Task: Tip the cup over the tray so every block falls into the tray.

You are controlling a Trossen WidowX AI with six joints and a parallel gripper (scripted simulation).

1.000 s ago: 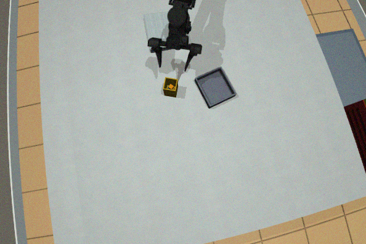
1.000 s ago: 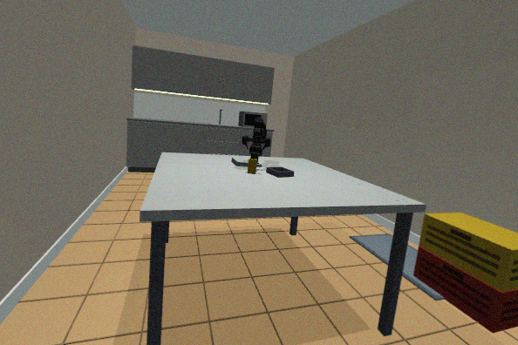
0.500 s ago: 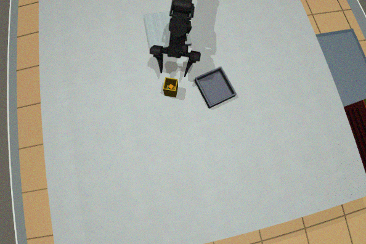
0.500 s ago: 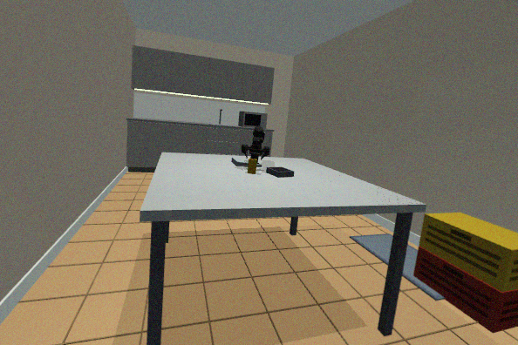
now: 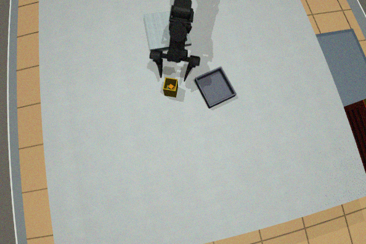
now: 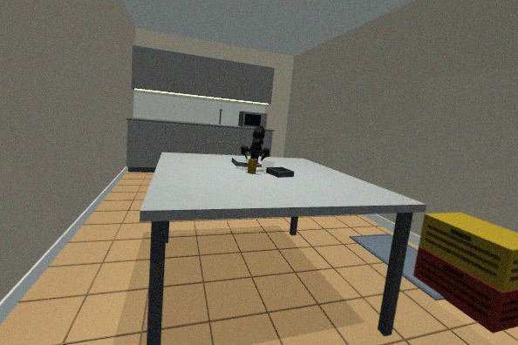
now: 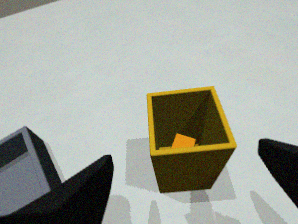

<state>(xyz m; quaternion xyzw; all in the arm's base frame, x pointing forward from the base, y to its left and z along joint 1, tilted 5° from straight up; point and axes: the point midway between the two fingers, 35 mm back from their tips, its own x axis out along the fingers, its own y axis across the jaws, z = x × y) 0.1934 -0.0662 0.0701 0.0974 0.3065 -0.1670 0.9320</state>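
The orange block is 30 mm below my gripper tip, 20 mm ahead of it and 10 mm to the right of it. Also, from my gripper tip: blue block (50 mm below, 20 mm to the right, 20 mm ahead); then square yellow cup (60 mm below, 20 mm ahead, 10 mm to the right).
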